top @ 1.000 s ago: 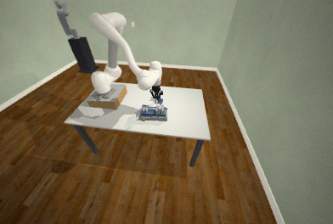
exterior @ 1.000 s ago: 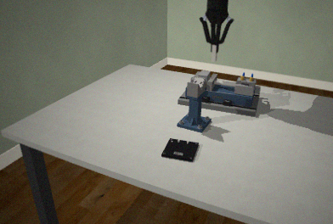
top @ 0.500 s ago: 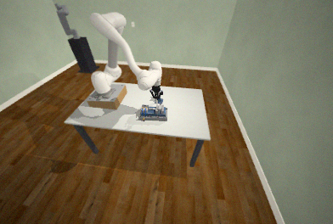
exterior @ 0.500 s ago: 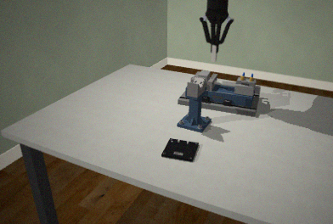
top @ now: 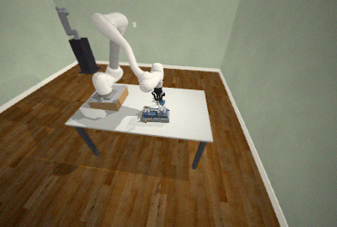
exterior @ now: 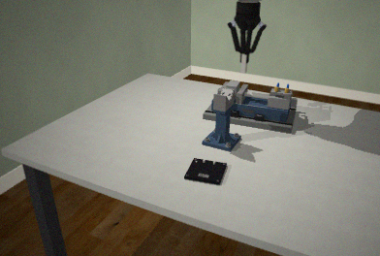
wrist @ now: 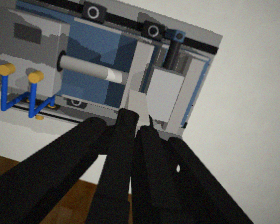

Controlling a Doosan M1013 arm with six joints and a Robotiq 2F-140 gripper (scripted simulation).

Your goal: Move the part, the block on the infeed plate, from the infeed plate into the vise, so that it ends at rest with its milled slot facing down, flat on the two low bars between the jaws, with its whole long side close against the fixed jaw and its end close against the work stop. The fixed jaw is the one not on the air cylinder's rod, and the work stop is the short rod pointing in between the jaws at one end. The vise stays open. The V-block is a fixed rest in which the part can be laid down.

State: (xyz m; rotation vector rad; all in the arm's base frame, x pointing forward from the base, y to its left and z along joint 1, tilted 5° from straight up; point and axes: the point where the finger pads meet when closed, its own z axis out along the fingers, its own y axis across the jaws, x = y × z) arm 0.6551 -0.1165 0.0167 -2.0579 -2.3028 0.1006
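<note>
Right now the part is 30 mm ahead of my hand, 10 mm to the left of it and 100 mm below it. Also, from my hand: cylinder rod (50 mm behind, 110 mm below); then fixed jaw (60 mm ahead, 10 mm to the left, 110 mm below); then work stop (30 mm ahead, 50 mm to the left, 100 mm below).
</note>
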